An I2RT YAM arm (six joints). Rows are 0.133 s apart.
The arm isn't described. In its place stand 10 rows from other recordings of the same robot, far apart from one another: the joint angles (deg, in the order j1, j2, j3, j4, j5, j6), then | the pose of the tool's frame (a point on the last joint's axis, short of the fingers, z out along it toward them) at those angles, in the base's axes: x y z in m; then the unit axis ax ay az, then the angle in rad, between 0 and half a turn.
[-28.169 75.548 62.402 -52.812 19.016 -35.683] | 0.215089 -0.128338 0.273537 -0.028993 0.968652 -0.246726 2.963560
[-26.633 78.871 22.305 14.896 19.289 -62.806] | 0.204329 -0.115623 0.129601 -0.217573 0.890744 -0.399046 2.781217
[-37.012 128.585 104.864 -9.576 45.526 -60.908] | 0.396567 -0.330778 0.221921 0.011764 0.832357 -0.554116 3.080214
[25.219 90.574 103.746 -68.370 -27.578 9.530] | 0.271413 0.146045 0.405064 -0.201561 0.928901 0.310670 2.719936
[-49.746 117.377 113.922 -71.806 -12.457 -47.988] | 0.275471 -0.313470 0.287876 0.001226 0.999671 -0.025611 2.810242
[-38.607 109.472 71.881 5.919 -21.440 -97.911] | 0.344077 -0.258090 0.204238 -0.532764 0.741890 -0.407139 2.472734
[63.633 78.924 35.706 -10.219 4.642 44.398] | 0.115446 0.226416 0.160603 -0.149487 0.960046 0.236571 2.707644
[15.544 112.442 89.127 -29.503 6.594 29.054] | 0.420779 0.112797 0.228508 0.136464 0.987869 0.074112 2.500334
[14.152 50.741 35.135 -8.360 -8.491 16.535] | 0.197334 0.055179 0.265433 -0.026627 0.971300 0.236361 2.076801
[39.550 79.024 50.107 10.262 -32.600 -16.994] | 0.228150 0.213283 0.273460 -0.594615 0.705454 0.385704 2.084420
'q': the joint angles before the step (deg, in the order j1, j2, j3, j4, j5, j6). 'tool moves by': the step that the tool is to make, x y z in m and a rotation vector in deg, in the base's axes. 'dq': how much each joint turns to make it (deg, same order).
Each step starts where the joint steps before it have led.
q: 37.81, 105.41, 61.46, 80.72, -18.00, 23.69
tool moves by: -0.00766, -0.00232, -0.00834, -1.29, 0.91, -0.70
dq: 0.48, -1.19, -3.04, 0.01, 0.69, -1.11
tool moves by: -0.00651, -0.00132, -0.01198, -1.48, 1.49, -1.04
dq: 0.56, -0.59, -3.03, 0.03, 1.20, -1.12
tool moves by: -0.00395, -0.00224, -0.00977, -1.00, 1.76, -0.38
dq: 0.17, -0.35, -2.29, -0.05, 0.64, -0.01
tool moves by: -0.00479, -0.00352, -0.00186, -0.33, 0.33, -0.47
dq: 0.09, -1.10, -1.70, 0.05, 0.46, -0.33
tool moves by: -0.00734, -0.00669, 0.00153, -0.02, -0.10, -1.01
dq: -0.01, -2.18, -2.27, 0.01, 0.83, -0.59
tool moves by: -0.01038, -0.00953, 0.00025, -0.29, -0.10, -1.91
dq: 0.01, -3.00, -3.36, -0.03, 1.53, -1.24
